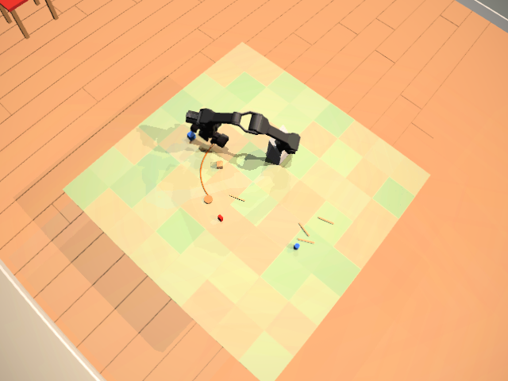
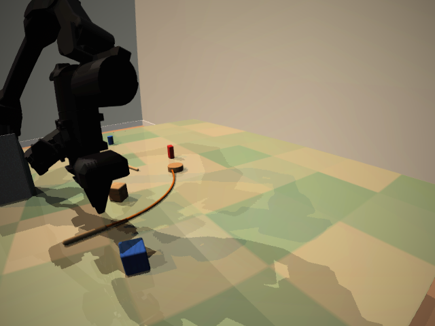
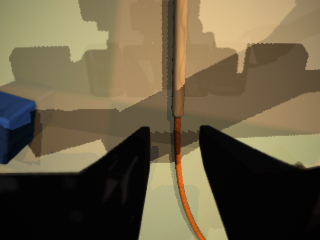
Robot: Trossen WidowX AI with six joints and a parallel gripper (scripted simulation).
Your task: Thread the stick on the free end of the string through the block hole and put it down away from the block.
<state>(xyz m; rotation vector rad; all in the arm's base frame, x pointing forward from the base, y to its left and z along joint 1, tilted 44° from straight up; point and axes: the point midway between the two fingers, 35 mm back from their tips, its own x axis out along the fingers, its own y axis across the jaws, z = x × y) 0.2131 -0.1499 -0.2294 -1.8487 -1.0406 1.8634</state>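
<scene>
Now: the thin wooden stick 40 mm below my gripper tip and 20 mm behind it. Round my gripper tip: round wooden button 210 mm to the left, 200 mm ahead, 30 mm below; then blue cube 110 mm to the right, 30 mm ahead, 20 mm below; then wooden block 110 mm to the left, 40 mm ahead, 30 mm below.
</scene>
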